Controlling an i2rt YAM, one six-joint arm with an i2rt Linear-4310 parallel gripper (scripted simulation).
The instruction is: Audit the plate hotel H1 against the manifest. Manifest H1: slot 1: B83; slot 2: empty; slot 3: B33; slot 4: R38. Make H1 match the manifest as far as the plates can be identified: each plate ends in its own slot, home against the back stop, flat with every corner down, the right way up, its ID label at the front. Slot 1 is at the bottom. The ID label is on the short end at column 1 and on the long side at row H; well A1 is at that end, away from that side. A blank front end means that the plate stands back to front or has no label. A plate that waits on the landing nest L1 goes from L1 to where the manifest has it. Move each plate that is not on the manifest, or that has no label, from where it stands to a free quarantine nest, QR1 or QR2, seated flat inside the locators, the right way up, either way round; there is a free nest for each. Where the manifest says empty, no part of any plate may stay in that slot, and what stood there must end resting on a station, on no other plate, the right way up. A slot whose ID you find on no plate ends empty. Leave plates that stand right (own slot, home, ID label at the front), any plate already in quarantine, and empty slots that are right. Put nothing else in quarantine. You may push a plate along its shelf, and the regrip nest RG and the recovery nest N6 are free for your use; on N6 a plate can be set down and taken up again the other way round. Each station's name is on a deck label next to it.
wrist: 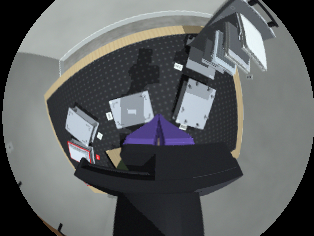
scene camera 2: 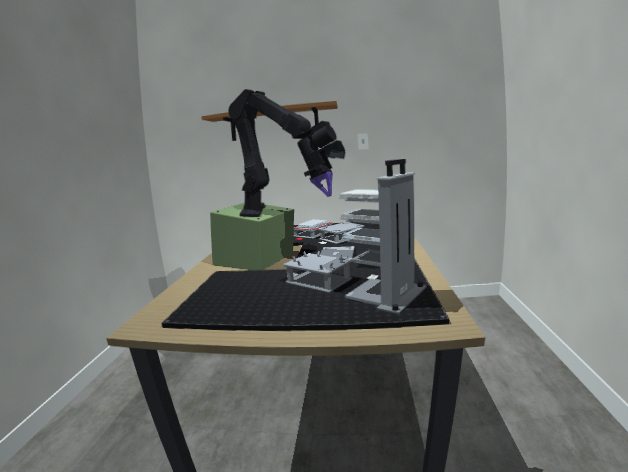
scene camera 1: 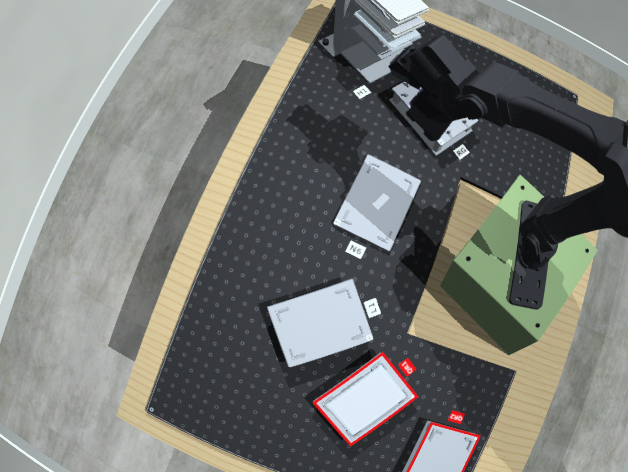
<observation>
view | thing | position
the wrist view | gripper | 158, 117
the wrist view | recovery nest N6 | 130, 110
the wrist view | regrip nest RG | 197, 102
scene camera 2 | regrip nest RG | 310, 263
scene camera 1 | gripper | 413, 114
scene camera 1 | landing nest L1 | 320, 323
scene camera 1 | recovery nest N6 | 378, 200
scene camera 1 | regrip nest RG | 457, 126
</observation>
